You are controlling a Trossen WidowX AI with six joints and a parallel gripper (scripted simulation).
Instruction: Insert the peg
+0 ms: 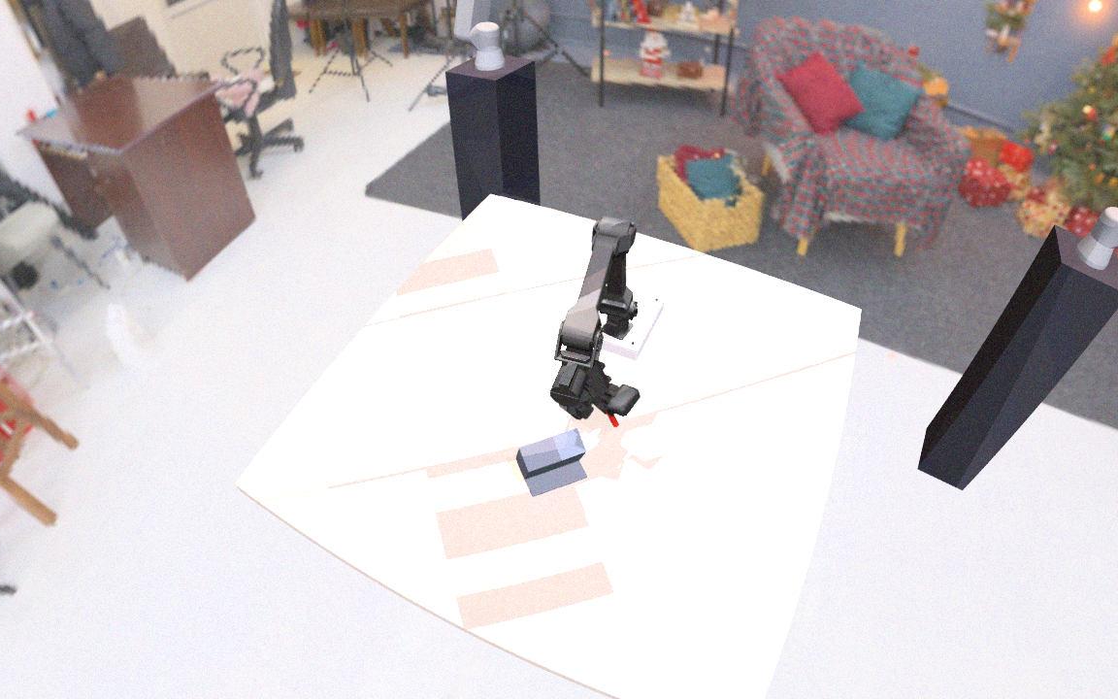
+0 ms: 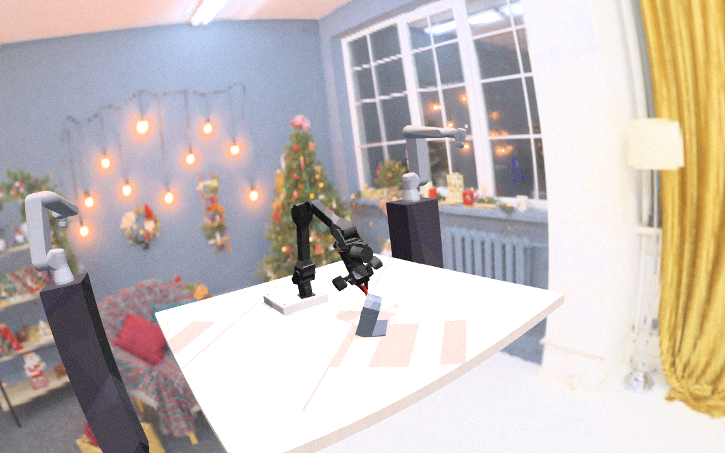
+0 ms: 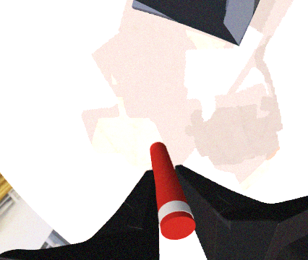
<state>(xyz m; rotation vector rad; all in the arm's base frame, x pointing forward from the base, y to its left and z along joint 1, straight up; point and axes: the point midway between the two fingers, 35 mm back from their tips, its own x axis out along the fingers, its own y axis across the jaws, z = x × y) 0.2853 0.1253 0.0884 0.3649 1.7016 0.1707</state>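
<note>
Right now my gripper tip is 14 cm short of the sloped panel, 7 cm to the left of it and 4 cm above it. The rest, counted from my gripper tip: red peg (1 cm to the right, 2 cm above).
</note>
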